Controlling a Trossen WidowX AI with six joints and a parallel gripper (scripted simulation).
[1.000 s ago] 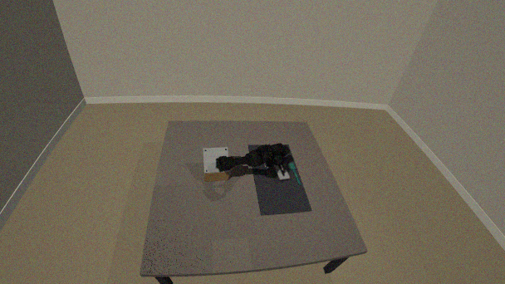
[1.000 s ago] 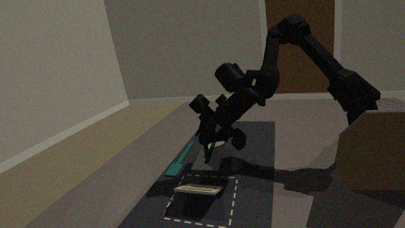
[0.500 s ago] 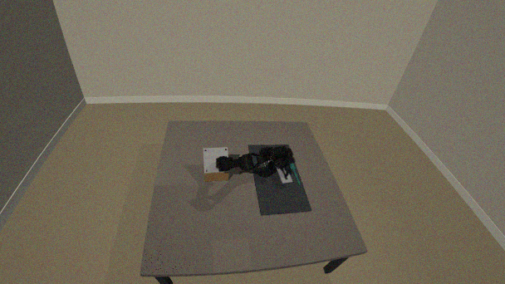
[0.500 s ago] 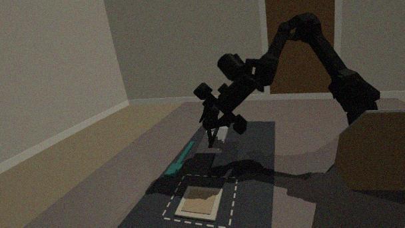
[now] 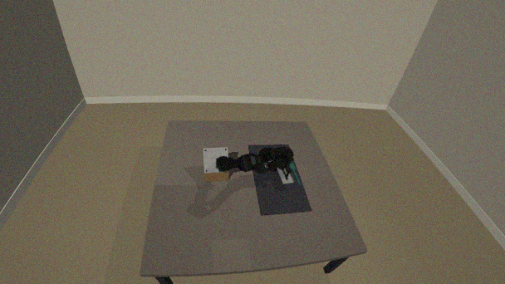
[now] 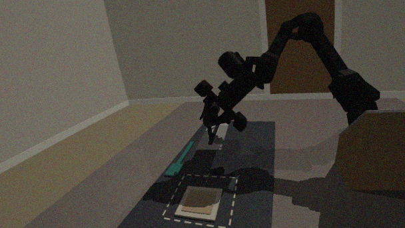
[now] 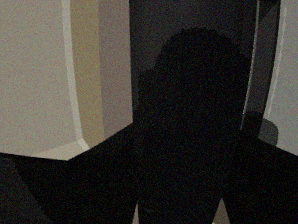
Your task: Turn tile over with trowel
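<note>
Right now the small trowel is 30 mm behind my gripper tip and 10 mm below it. Round my gripper tip: dark mat (50 mm behind, 20 mm to the left, 150 mm below); then teal flat tool (90 mm ahead, 40 mm to the left, 130 mm below); then tile (40 mm behind, 200 mm to the left, 130 mm below).
</note>
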